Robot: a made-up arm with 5 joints.
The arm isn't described. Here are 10 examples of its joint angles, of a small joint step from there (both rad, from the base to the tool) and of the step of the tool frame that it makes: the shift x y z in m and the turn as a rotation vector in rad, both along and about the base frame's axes.
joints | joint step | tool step
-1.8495 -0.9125 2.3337 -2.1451 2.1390 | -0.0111 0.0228 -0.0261 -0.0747 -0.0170 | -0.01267 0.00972 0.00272 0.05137 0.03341 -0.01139
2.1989 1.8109 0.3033 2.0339 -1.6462 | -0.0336 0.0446 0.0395 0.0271 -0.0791 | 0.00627 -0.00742 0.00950 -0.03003 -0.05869 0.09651
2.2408 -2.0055 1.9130 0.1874 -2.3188 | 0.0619 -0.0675 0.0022 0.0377 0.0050 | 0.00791 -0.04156 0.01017 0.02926 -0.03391 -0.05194
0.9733 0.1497 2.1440 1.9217 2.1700 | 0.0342 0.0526 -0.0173 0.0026 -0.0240 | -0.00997 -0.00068 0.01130 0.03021 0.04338 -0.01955
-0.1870 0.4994 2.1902 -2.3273 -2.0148 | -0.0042 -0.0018 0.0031 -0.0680 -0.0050 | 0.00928 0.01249 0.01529 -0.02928 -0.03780 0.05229
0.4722 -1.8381 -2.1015 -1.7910 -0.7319 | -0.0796 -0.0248 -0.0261 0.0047 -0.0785 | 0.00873 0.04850 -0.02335 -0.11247 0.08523 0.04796
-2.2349 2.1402 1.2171 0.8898 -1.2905 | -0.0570 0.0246 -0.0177 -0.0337 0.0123 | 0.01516 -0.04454 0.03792 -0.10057 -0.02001 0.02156
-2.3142 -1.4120 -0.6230 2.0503 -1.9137 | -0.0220 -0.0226 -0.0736 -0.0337 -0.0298 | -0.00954 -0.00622 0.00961 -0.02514 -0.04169 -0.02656
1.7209 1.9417 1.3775 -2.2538 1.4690 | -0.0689 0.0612 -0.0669 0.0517 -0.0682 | -0.00964 0.03165 0.02505 -0.07830 0.02351 -0.12543
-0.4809 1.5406 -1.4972 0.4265 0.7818 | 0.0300 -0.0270 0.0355 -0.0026 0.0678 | -0.00139 -0.00900 0.01766 0.02663 -0.00901 -0.03435
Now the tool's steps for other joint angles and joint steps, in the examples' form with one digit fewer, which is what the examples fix.
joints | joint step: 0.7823 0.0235 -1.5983 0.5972 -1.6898 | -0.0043 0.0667 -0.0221 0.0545 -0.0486
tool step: -0.0135 0.0232 -0.0010 -0.0138 -0.0188 -0.0599
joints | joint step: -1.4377 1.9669 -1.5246 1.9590 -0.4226 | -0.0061 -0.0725 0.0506 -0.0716 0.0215
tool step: -0.0119 0.0016 -0.0117 0.0720 0.0745 0.0066
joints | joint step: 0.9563 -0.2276 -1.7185 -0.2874 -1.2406 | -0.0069 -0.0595 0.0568 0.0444 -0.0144
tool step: -0.0030 0.0161 0.0002 -0.0465 -0.0889 -0.0077
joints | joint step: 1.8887 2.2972 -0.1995 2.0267 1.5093 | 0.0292 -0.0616 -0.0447 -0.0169 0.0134
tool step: -0.0164 -0.0194 -0.0122 0.0000 -0.0276 -0.0620
